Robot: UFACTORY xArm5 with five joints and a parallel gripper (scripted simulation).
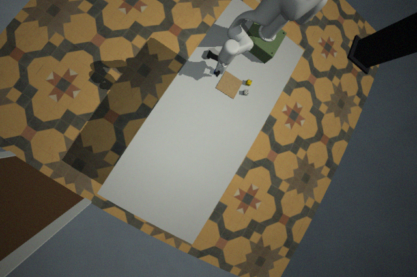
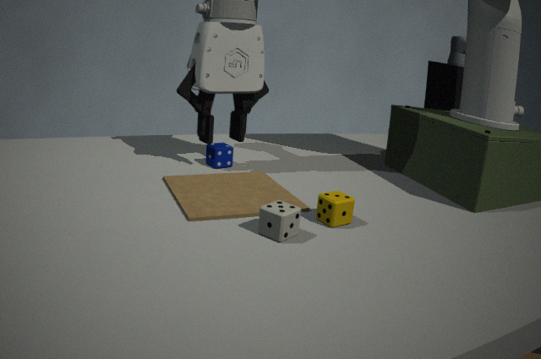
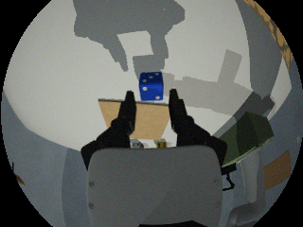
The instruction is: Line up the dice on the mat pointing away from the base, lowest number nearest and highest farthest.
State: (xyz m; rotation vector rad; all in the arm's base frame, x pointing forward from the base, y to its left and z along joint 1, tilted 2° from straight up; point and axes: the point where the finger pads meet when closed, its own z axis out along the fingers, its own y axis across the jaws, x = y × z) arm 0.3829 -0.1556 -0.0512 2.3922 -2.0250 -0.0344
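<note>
The blue die lies 40 mm below my hand. Also, from my hand: white die: 20 mm ahead, 240 mm to the left, 40 mm below; then yellow die: 60 mm behind, 220 mm to the left, 40 mm below; then tan mat: 20 mm ahead, 120 mm to the left, 50 mm below.
</note>
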